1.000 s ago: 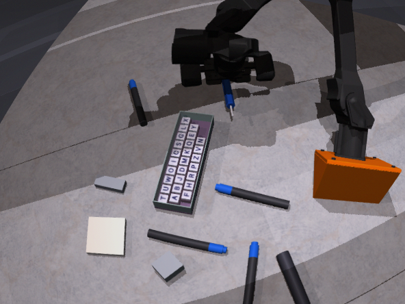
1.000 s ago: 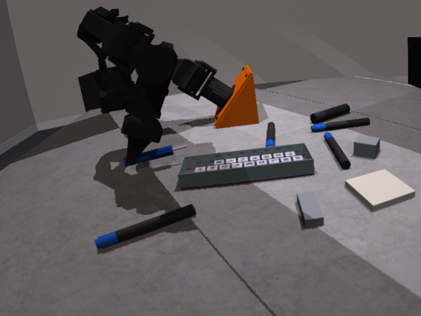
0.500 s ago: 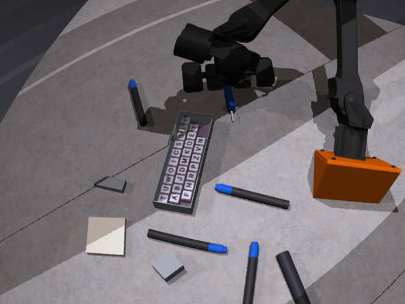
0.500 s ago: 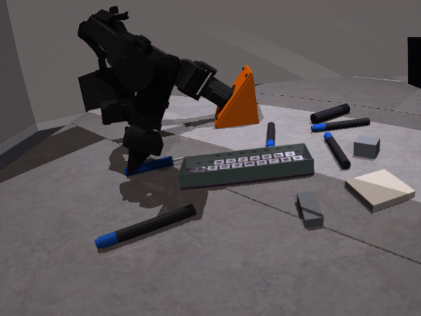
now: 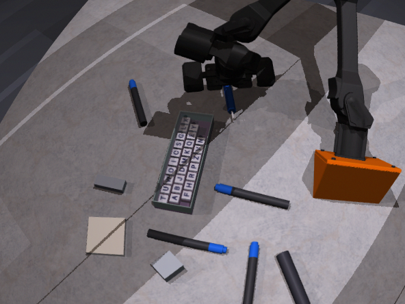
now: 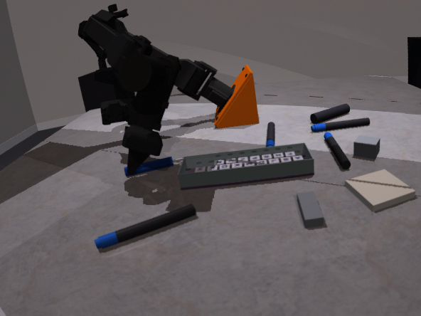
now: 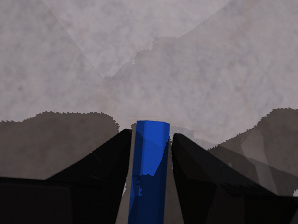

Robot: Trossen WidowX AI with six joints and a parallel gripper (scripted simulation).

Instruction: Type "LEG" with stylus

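Now: gripper tip 60 mm to the right of the stylus and 30 mm past it. Also, from my gripper tip: beige pad: 420 mm to the left, 100 mm ahead.
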